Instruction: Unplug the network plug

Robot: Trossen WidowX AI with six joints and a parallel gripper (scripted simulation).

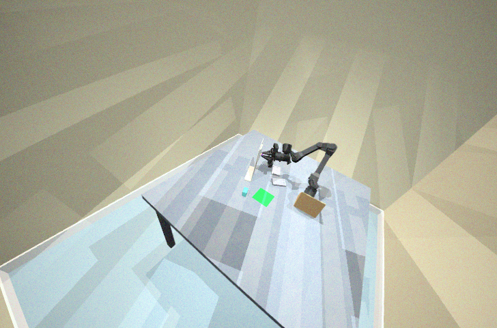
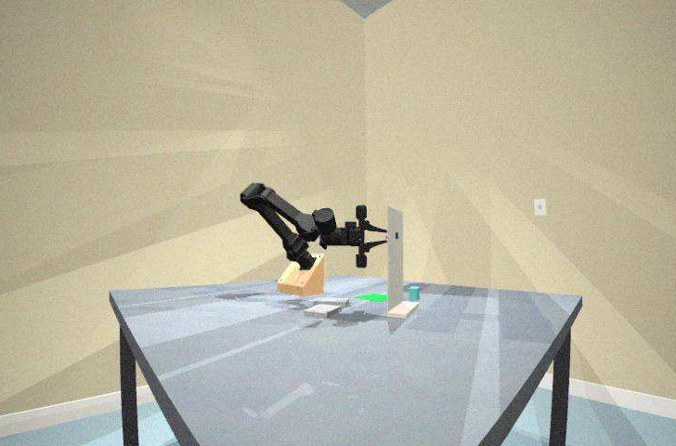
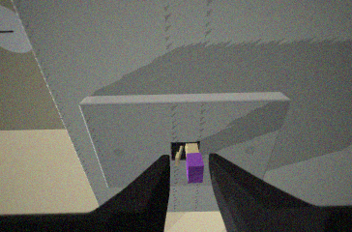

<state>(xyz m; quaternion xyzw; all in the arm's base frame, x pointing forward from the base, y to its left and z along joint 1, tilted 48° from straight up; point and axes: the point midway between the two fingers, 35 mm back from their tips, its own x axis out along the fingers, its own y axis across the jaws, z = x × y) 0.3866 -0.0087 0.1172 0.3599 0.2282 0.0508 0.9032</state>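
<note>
The purple plug is 1 cm ahead of my gripper tip. The rest, counted from my gripper tip: grey upright panel: 8 cm below, 3 cm ahead; green marked square: 22 cm below, 16 cm to the left, 14 cm behind.
</note>
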